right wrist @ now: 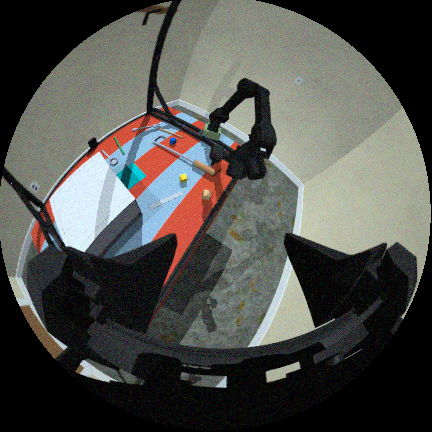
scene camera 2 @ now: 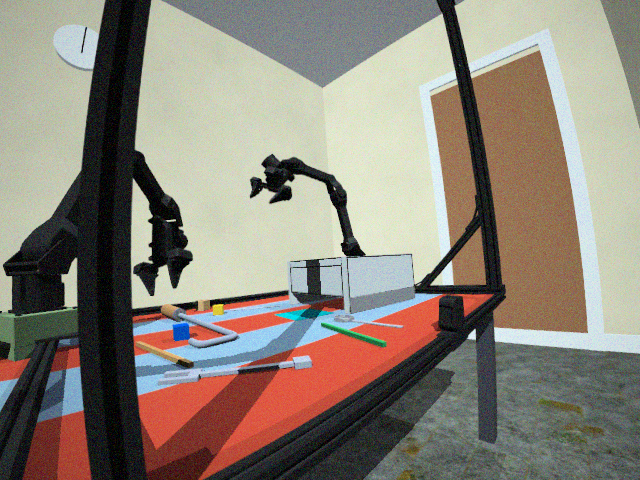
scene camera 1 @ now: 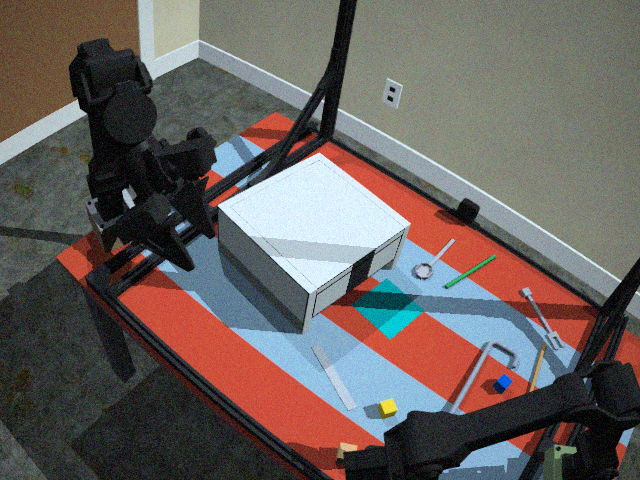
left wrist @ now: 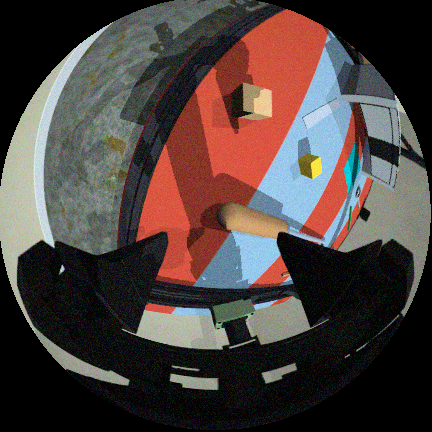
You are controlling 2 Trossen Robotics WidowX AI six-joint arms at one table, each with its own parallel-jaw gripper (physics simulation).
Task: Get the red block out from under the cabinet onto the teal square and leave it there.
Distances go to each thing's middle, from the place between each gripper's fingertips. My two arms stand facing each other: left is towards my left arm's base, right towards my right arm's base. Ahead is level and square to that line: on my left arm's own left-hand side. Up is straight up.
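Scene:
My right gripper is 160 mm to the right of the flat strip [scene camera 1: 318, 350], 150 mm past it and 380 mm above it. Counted from my right hand: the tan cube [left wrist: 249, 101] is 260 mm to the left, 20 mm behind and 370 mm below; the cabinet [scene camera 1: 293, 295] is 30 mm to the right, 370 mm behind and 320 mm below; the teal square [scene camera 1: 390, 310] is 180 mm to the left, 360 mm behind and 390 mm below. Going by its middle, the flat strip is nearer to my left gripper than to my right gripper.
My left gripper is 21 cm to the left of the teal square, 33 cm past it and 7 cm above it. Counted from my left hand: the flat strip is 22 cm to the right, 13 cm behind and 7 cm below; the tan cube is 12 cm to the right and 5 cm below; the wooden-handled tool [scene camera 2: 178, 314] is 3 cm to the left, 20 cm behind and 5 cm below.

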